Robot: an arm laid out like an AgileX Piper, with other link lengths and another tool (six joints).
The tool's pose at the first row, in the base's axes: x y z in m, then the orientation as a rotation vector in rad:
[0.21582 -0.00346 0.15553 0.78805 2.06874 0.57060]
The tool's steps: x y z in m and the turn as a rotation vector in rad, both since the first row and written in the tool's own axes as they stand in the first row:
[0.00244 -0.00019 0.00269 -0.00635 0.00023 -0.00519]
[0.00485 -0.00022 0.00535 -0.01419 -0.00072 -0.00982]
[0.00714 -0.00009 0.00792 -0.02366 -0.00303 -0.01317]
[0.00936 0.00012 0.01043 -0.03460 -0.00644 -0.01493]
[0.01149 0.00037 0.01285 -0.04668 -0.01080 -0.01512]
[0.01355 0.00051 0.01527 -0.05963 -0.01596 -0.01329]
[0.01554 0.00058 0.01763 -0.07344 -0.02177 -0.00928]
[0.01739 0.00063 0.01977 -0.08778 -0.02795 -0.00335]
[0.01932 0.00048 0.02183 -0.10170 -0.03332 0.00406]
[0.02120 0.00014 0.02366 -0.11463 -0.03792 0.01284]
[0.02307 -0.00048 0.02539 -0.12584 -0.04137 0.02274]
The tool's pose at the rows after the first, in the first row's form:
[0.21686 -0.00157 0.15260 0.77877 2.06766 0.57416]
[0.21794 0.00041 0.14981 0.76939 2.06467 0.57889]
[0.21905 0.00241 0.14724 0.76064 2.05933 0.58524]
[0.22017 0.00441 0.14478 0.75291 2.05187 0.59332]
[0.22128 0.00636 0.14245 0.74634 2.04256 0.60286]
[0.22237 0.00819 0.14009 0.74153 2.03154 0.61391]
[0.22343 0.00991 0.13775 0.73861 2.01888 0.62660]
[0.22436 0.01149 0.13560 0.73746 2.00506 0.64059]
[0.22513 0.01298 0.13332 0.73796 1.99167 0.65531]
[0.22567 0.01427 0.13108 0.74033 1.97897 0.67016]
[0.22603 0.01536 0.12872 0.74469 1.96770 0.68450]

